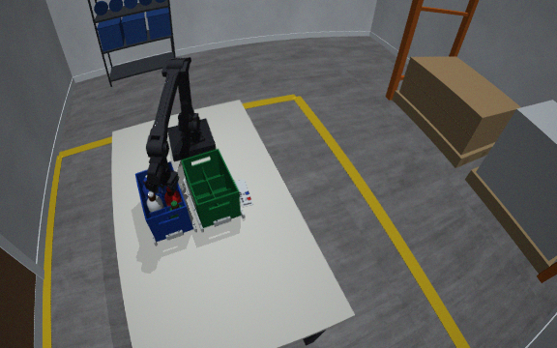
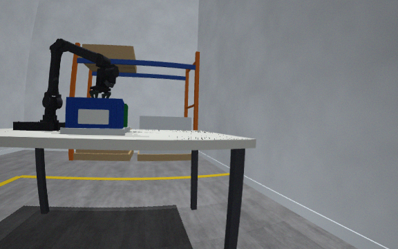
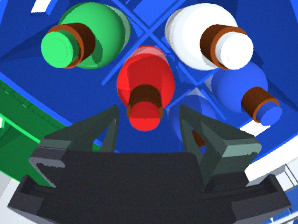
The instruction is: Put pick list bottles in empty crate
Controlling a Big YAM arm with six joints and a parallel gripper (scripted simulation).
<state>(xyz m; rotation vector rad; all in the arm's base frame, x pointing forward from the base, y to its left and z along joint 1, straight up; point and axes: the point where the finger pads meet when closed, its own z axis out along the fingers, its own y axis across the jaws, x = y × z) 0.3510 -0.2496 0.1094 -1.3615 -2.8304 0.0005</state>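
Now: hand 70 mm above the red bottle. Also, from my hand: blue crate: 70 mm below, 40 mm to the right, 10 mm behind; green bottle: 90 mm ahead, 70 mm below, 10 mm to the right; white bottle: 80 mm to the right, 70 mm below, 10 mm behind.
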